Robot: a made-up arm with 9 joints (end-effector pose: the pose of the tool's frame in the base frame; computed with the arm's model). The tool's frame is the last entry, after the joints. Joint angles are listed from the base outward.
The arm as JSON. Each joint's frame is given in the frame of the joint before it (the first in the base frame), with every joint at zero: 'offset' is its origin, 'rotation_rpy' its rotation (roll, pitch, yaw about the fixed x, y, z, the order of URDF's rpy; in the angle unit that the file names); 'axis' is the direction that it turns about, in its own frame. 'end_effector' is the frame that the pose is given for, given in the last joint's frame.
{
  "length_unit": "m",
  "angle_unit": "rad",
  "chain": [
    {
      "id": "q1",
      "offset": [
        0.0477,
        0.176,
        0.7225
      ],
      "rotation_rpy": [
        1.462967,
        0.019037,
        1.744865
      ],
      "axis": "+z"
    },
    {
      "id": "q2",
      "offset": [
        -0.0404,
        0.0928,
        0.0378
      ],
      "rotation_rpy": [
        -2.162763,
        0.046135,
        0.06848
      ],
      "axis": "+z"
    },
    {
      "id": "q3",
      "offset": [
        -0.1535,
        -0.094,
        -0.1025
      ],
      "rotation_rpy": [
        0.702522,
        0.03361,
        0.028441
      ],
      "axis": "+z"
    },
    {
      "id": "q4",
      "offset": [
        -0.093,
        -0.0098,
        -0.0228
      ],
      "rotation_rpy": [
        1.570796,
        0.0,
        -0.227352
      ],
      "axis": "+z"
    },
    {
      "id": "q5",
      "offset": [
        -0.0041,
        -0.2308,
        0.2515
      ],
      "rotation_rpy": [
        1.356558,
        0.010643,
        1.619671
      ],
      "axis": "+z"
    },
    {
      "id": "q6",
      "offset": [
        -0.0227,
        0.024,
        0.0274
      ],
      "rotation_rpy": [
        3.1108,
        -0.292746,
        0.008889
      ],
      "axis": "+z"
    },
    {
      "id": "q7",
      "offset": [
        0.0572,
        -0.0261,
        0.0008
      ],
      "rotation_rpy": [
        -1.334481,
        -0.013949,
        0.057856
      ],
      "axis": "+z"
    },
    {
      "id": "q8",
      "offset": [
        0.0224,
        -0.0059,
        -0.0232
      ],
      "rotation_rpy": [
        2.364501,
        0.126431,
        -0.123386
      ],
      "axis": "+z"
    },
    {
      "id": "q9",
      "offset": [
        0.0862,
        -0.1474,
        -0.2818
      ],
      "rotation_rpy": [
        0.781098,
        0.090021,
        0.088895
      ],
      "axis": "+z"
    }
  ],
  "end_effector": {
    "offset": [
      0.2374,
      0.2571,
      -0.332
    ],
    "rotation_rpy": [
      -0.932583,
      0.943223,
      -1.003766
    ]
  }
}
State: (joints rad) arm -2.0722 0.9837 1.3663 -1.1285 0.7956 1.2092 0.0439 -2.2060 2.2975
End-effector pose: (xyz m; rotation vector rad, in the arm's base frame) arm 0.4889 0.4710 0.9612 -0.0118 -2.5337 -0.2121
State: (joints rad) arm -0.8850 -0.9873 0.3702 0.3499 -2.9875 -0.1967 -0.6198 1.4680 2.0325
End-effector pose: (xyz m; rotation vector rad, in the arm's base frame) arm 0.7586 0.2514 0.7104 -0.1030 -0.9265 -0.3818
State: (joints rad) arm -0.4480 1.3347 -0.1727 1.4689 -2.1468 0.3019 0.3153 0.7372 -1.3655
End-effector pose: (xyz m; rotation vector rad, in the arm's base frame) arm 0.3015 0.8808 0.0276 -1.6274 -0.4717 0.6887
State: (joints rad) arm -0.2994 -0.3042 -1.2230 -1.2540 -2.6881 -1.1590 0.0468 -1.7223 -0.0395
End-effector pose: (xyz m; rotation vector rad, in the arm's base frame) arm 0.2142 -0.1234 0.2428 0.3031 1.6257 -0.4236
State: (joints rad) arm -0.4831 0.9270 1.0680 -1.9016 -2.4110 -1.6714 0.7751 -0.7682 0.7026
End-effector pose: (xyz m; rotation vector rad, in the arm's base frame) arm 0.6793 0.0822 0.8067 1.9094 -0.8069 -0.6551
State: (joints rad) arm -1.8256 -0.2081 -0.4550 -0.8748 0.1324 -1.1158 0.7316 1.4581 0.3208
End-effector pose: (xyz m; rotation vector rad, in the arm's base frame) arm 0.1005 0.3015 0.9924 -1.0626 0.9887 1.0551
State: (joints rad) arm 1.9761 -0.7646 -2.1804 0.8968 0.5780 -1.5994 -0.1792 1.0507 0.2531
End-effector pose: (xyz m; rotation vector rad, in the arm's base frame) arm -0.3620 0.0875 0.5306 0.4461 -0.0045 -2.1738
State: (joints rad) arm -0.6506 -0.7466 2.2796 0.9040 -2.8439 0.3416 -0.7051 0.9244 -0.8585
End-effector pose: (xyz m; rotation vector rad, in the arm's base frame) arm -0.0099 0.6641 0.1307 -1.5400 -2.4538 0.5627
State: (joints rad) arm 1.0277 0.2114 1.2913 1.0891 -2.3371 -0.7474 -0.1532 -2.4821 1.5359
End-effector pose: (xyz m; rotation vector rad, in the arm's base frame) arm -0.0388 -0.1073 0.7371 -1.9001 1.0787 -1.5791
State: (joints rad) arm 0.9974 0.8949 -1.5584 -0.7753 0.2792 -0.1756 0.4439 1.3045 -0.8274
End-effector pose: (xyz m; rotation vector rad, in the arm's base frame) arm 0.2421 0.3233 0.8152 0.2917 0.6241 1.5887
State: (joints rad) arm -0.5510 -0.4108 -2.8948 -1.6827 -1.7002 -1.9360 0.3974 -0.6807 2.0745
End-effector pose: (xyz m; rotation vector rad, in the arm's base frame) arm 0.3507 0.2064 0.5997 -0.2153 -0.2276 -1.2715
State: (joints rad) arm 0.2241 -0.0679 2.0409 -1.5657 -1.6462 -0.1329 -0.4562 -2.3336 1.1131
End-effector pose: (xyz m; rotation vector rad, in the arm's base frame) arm 0.5294 0.1522 0.4241 2.0890 0.2738 -2.1622
